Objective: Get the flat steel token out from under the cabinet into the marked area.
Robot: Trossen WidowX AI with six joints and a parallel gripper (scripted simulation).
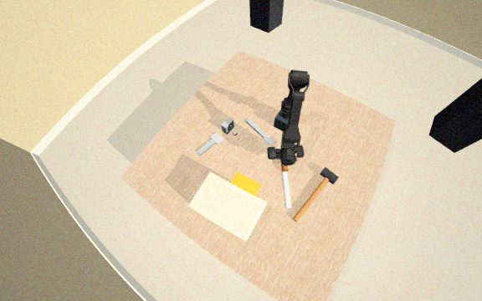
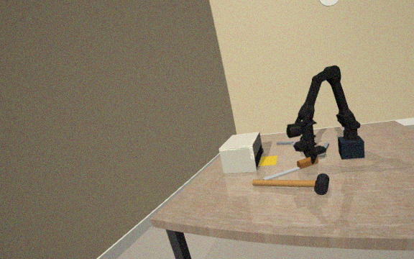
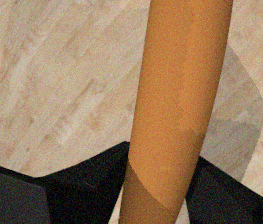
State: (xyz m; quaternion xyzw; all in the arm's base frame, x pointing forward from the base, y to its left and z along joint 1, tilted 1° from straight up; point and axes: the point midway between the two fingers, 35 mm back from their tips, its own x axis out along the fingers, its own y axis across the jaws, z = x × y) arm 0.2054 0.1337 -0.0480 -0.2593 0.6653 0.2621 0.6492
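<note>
Now: gripper tip 320 mm to the left of the tiny cube and 50 mm short of it. Round my gripper tip: grey t-shaped tool (380 mm to the right, 180 mm ahead); then grey flat tool (190 mm to the right, 50 mm behind); then grey block (370 mm to the right, 50 mm ahead, 30 mm above).
</note>
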